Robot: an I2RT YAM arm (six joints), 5 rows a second.
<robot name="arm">
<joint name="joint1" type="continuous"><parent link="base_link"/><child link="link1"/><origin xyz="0 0 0.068"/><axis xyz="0 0 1"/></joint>
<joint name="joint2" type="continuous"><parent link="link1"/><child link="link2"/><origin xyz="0.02 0.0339 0.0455"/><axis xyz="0 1 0"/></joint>
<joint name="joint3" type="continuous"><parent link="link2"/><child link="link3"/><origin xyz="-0.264 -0.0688 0"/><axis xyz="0 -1 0"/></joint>
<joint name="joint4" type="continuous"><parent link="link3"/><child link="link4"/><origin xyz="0.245 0.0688 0.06"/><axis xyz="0 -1 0"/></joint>
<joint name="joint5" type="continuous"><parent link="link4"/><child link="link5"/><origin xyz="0.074 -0.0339 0.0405"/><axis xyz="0 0 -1"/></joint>
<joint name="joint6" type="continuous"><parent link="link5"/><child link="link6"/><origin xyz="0.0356 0 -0.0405"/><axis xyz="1 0 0"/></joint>
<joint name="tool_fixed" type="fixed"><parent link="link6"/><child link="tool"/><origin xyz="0 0 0" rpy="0 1.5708 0"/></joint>
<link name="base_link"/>
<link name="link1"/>
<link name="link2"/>
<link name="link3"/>
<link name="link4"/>
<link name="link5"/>
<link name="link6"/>
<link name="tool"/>
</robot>
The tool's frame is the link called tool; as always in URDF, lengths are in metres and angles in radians. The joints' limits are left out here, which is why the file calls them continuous.
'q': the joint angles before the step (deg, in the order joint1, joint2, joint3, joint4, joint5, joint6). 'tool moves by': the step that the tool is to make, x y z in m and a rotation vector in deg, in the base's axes. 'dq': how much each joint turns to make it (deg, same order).
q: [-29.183 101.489 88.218 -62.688 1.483 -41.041]
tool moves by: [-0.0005 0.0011 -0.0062 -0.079 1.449 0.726]
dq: [0.181 0.284 -0.945 0.024 0.626 -0.710]
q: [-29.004 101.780 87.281 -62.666 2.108 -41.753]
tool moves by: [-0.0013 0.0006 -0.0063 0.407 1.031 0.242]
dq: [-0.008 0.165 -1.130 0.207 0.087 -0.276]
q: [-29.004 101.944 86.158 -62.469 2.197 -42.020]
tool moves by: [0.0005 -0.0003 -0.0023 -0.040 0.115 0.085]
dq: [0.004 0.180 -0.297 0.400 0.072 -0.098]
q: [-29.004 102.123 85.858 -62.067 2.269 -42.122]
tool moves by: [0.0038 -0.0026 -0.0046 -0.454 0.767 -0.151]
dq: [0.009 1.245 0.520 0.274 0.785 0.004]
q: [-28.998 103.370 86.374 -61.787 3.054 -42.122]
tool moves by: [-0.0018 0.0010 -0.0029 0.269 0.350 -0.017]
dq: [-0.006 -0.234 -0.914 0.242 -0.062 0.023]
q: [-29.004 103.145 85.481 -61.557 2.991 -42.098]
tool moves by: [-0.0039 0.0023 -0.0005 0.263 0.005 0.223]
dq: [-0.007 -0.934 -1.251 0.194 -0.266 -0.184]
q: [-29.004 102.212 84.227 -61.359 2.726 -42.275]
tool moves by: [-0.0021 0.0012 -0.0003 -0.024 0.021 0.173]
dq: [0.005 -0.524 -0.706 0.184 0.000 -0.171]
